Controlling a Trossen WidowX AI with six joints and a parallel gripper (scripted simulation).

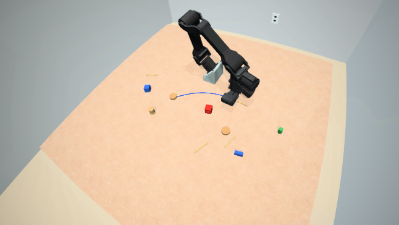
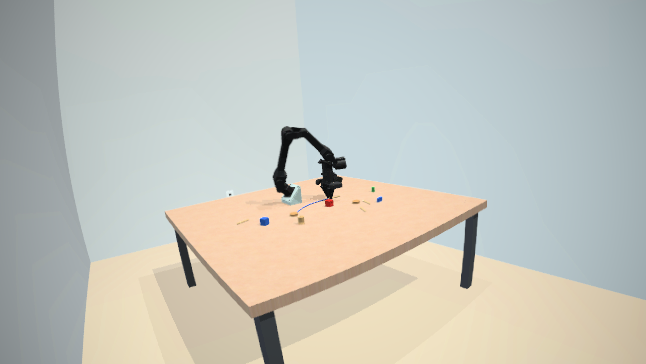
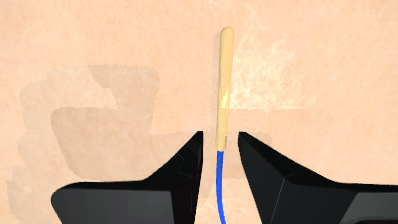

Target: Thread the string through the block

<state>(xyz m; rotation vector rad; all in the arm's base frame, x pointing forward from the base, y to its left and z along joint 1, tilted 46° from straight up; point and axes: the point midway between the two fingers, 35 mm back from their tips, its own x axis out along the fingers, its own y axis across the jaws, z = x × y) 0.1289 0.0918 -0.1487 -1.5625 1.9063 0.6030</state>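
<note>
The thin wooden stick is 10 mm to the left of my gripper tip. The rest, counted from my gripper tip: green cylinder: 250 mm to the left, 100 mm ahead, 10 mm above; red block: 110 mm ahead, 100 mm to the right, 10 mm above; wooden spool: 360 mm to the right, 210 mm ahead, 20 mm above.
</note>
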